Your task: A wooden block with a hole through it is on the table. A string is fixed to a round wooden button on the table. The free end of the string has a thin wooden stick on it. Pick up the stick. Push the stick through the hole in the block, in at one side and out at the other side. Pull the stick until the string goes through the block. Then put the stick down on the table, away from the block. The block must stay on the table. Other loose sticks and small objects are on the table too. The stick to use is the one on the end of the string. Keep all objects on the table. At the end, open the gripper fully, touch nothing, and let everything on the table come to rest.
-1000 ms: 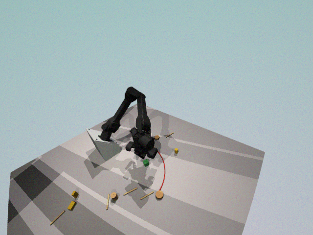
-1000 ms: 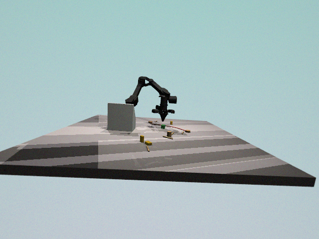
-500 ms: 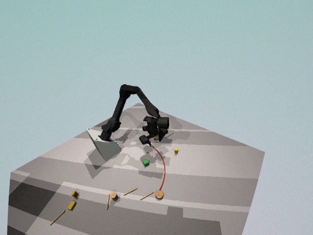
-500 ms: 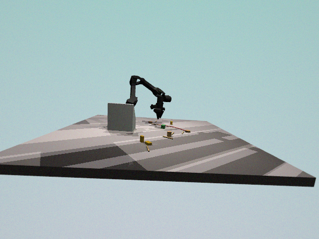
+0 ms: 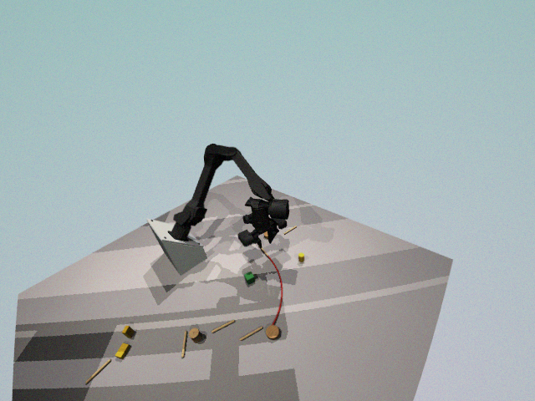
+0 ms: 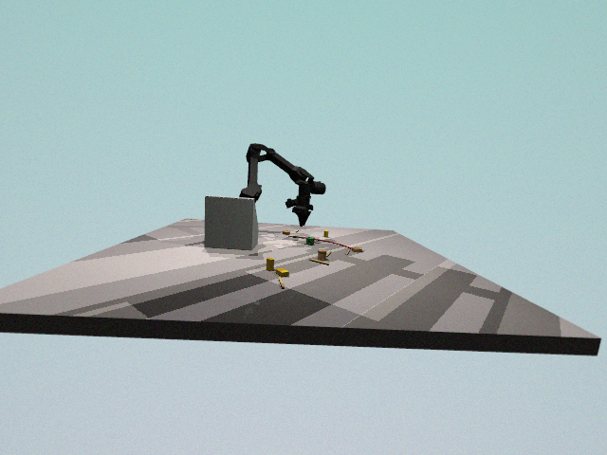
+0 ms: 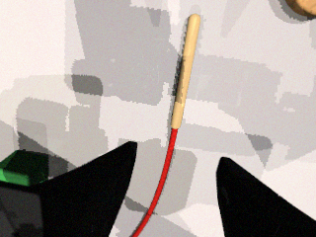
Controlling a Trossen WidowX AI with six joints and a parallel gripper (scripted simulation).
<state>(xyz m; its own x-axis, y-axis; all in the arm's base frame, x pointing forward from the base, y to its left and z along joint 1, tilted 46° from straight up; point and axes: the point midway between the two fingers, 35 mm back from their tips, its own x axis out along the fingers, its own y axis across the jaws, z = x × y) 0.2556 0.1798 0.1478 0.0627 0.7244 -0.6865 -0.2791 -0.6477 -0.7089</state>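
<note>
Now: the thin wooden stick 10 mm behind my gripper tip and 60 mm below it. Also, from my gripper tip: yellow cylinder: 130 mm ahead, 70 mm to the left, 40 mm below; green cube: 30 mm ahead, 130 mm to the right, 50 mm below; wooden cylinder: 60 mm ahead, 380 mm to the right, 40 mm below.
</note>
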